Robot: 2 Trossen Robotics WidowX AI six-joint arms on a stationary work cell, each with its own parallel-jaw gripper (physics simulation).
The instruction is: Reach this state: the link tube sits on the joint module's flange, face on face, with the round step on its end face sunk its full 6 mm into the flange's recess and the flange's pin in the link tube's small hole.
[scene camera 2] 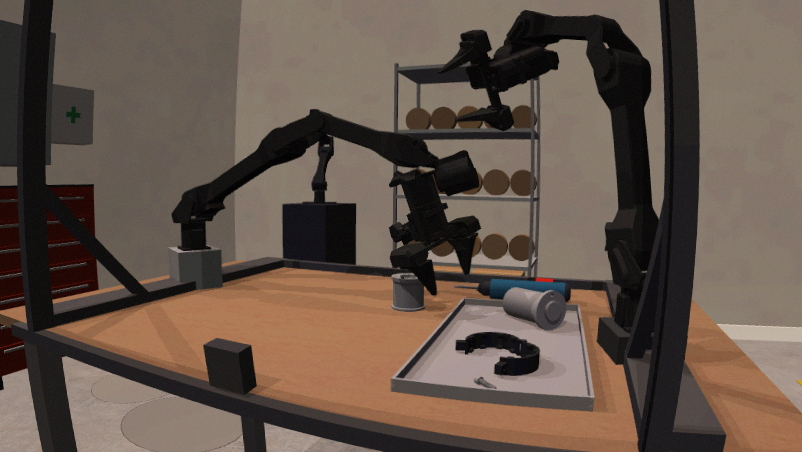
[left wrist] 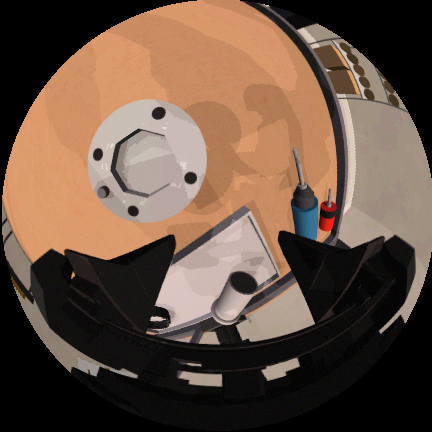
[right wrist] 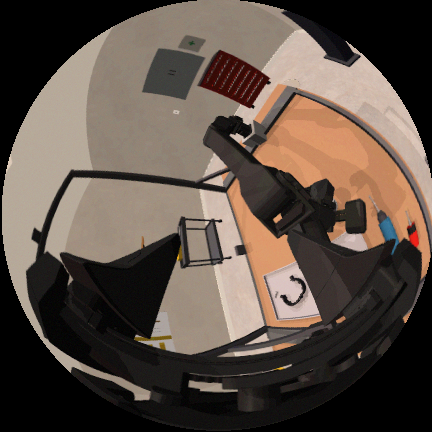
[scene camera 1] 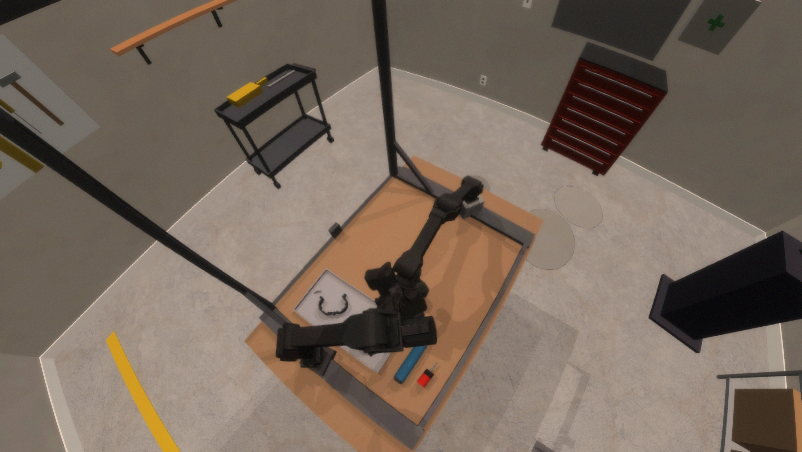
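Seen in the pictures: left gripper, between the fingertips: [scene camera 2: 451, 284] [left wrist: 227, 238] [right wrist: 341, 225]; right gripper, between the fingertips: [scene camera 2: 447, 97] [right wrist: 235, 237] [scene camera 1: 394, 275]; left arm's base, origin of its link: [scene camera 2: 193, 248] [right wrist: 246, 130] [scene camera 1: 469, 196]; right arm's base, origin of its link: [left wrist: 225, 326] [scene camera 1: 316, 356].
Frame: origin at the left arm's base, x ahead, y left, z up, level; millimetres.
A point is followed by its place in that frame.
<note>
The joint module [scene camera 2: 408, 296] @(x 438, y 262, z -57 mm) [left wrist: 192, 140] @(x 408, y 305, z -25 mm) stands upright on the table, its flange up; the recess and the small pin [left wrist: 103, 191] @(x 426, y 259, z -21 mm) show in the left wrist view. The link tube [scene camera 2: 522, 303] @(x 639, y 332, z -44 mm) [left wrist: 231, 301] @(x 614, y 345, z -37 mm) lies on its side in the tray [scene camera 2: 494, 396] @(x 795, y 75, z -76 mm) [left wrist: 200, 275] @(x 584, y 307, z -81 mm), apart from the module. In scene camera 2 its stepped end face [scene camera 2: 553, 309] @(x 695, y 338, z -45 mm) points toward the camera; its small hole cannot be made out. My left gripper [scene camera 2: 449, 282] @(x 479, y 330, z -37 mm) [left wrist: 227, 238] @(x 479, y 330, z -37 mm) is open and empty, pointing down, just right of the module. My right gripper [scene camera 2: 449, 95] @(x 487, y 304, z 299 mm) [right wrist: 235, 237] @(x 487, y 304, z 299 mm) is open and empty, high above the table.
A black open ring [scene camera 2: 530, 359] @(x 776, y 165, z -62 mm) and a screw [scene camera 2: 484, 382] @(x 765, y 94, z -74 mm) lie in the tray's front part. Behind the tray lie a blue power screwdriver [scene camera 2: 527, 289] [left wrist: 305, 220] and a red-handled tool [scene camera 1: 425, 377] @(x 512, y 569, z -51 mm) [left wrist: 327, 217] @(x 508, y 553, z -58 mm). Frame posts stand at the table's sides.
</note>
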